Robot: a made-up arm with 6 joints. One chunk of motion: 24 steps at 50 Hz.
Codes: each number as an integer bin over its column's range. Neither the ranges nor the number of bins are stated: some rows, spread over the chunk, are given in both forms.
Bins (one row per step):
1: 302 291 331 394 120 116
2: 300 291 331 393 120 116
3: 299 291 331 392 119 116
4: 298 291 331 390 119 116
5: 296 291 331 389 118 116
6: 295 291 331 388 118 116
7: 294 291 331 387 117 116
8: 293 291 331 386 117 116
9: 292 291 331 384 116 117
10: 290 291 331 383 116 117
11: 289 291 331 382 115 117
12: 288 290 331 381 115 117
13: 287 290 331 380 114 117
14: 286 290 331 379 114 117
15: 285 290 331 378 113 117
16: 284 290 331 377 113 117
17: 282 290 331 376 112 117
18: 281 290 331 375 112 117
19: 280 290 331 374 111 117
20: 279 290 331 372 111 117
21: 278 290 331 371 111 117
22: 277 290 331 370 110 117
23: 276 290 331 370 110 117
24: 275 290 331 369 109 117
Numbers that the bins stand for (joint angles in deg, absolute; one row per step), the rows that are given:
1: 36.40 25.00 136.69 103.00 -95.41 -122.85
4: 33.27 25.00 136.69 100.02 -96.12 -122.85
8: 29.36 25.00 136.69 97.05 -97.52 -122.85
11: 26.22 25.00 136.69 94.08 -98.93 -121.97
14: 23.88 24.29 136.69 91.84 -99.64 -121.97
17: 20.74 24.29 136.69 89.61 -101.05 -121.97
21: 17.61 24.29 136.69 85.89 -101.75 -121.97
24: 15.26 24.29 136.69 84.41 -103.16 -121.97
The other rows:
2: 34.84 25.00 136.69 102.26 -95.41 -122.85
3: 34.05 25.00 136.69 101.51 -96.12 -122.85
5: 31.70 25.00 136.69 99.28 -96.82 -122.85
6: 30.92 25.00 136.69 98.54 -96.82 -122.85
7: 30.14 25.00 136.69 97.79 -97.52 -122.85
9: 28.57 25.00 136.69 95.56 -98.23 -121.97
10: 27.01 25.00 136.69 94.82 -98.23 -121.97
12: 25.44 24.29 136.69 93.33 -98.93 -121.97
13: 24.66 24.29 136.69 92.59 -99.64 -121.97
15: 23.09 24.29 136.69 91.10 -100.34 -121.97
16: 22.31 24.29 136.69 90.36 -100.34 -121.97
18: 19.96 24.29 136.69 88.87 -101.05 -121.97
19: 19.18 24.29 136.69 88.13 -101.75 -121.97
20: 18.40 24.29 136.69 86.64 -101.75 -121.97
22: 16.83 24.29 136.69 85.15 -102.45 -121.97
23: 16.05 24.29 136.69 85.15 -102.45 -121.97

